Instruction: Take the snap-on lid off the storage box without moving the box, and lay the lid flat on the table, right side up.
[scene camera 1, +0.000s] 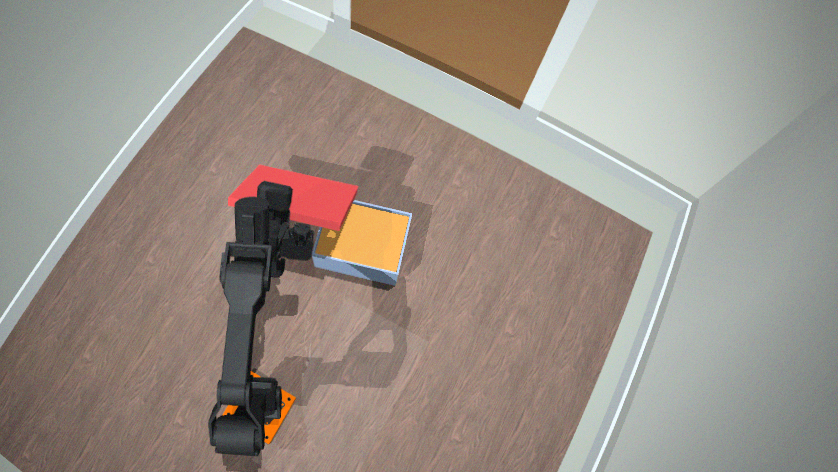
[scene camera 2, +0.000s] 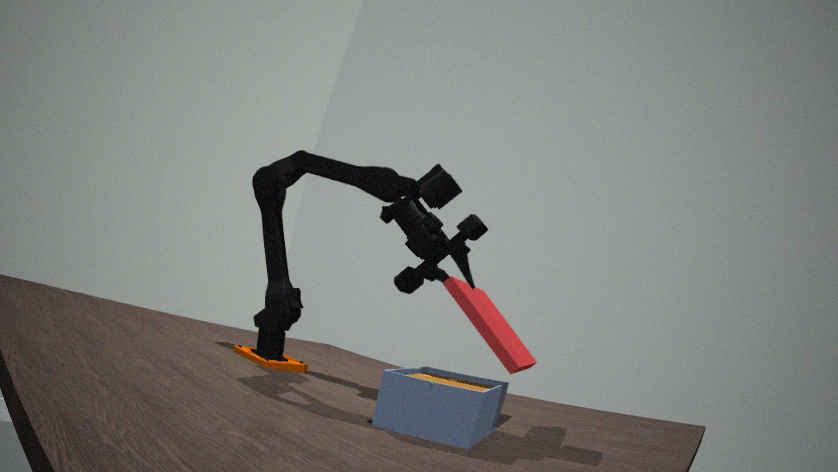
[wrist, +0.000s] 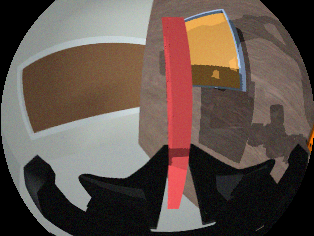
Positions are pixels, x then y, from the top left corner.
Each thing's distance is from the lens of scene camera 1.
my gripper (scene camera 1: 283, 211): 114 cm
red lid (scene camera 1: 316, 201): 117 cm
